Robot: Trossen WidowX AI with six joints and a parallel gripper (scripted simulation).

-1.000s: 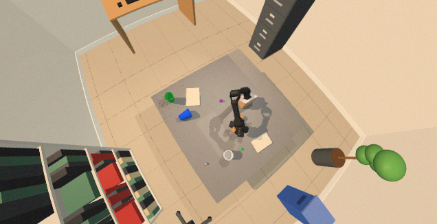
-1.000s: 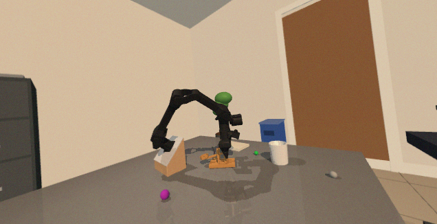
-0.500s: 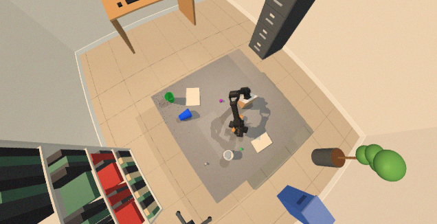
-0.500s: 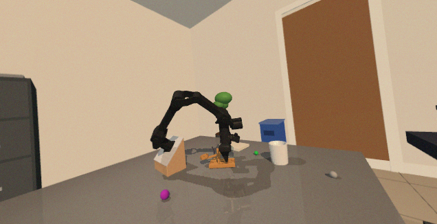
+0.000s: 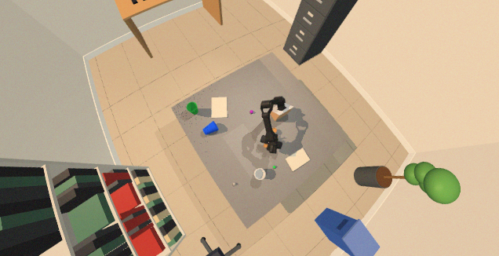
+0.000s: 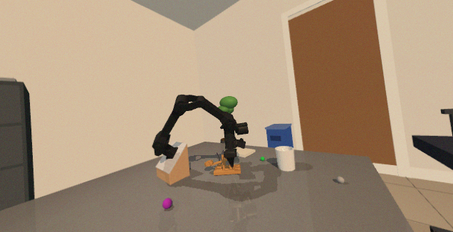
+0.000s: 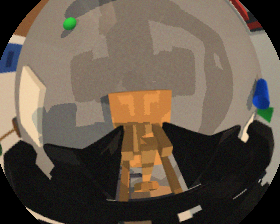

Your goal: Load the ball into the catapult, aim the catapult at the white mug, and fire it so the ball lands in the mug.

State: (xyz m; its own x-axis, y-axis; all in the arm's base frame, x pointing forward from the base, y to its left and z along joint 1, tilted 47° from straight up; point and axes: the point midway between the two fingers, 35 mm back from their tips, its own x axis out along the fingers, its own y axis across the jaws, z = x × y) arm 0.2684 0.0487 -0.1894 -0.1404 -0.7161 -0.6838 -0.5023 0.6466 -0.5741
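My gripper tip is 34 cm to the left of the magenta ball, 7 cm past it and 2 cm above it. The rest, counted from my gripper tip: grey ball 46 cm ahead, 8 cm to the left, 2 cm below; then small green ball 19 cm to the left, 10 cm ahead, 2 cm below; then white mug 24 cm ahead, 14 cm to the left.
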